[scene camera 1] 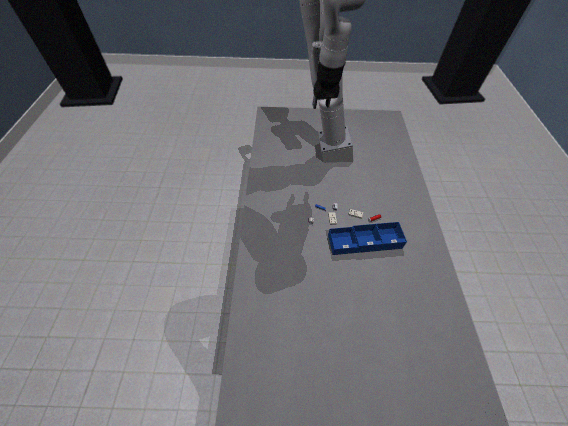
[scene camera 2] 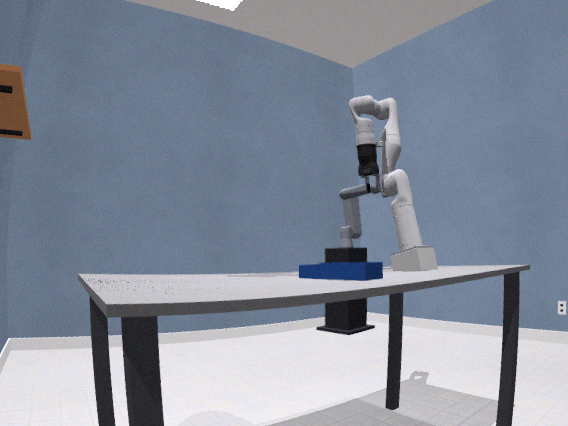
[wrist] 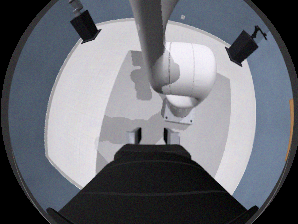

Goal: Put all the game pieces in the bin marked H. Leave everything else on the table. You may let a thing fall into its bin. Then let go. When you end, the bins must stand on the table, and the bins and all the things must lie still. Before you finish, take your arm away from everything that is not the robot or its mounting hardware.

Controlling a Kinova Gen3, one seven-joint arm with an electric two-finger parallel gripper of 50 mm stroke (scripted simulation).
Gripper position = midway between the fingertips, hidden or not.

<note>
In view: my gripper (scene camera 1: 320,106) and a blue three-compartment bin (scene camera 1: 361,238).
The blue three-compartment bin shows as well in scene camera 2 (scene camera 2: 363,271). My gripper shows as well in scene camera 2 (scene camera 2: 373,191) and in the wrist view (wrist: 152,133). The wrist view misses the blue three-compartment bin, which is hidden by my gripper.
</note>
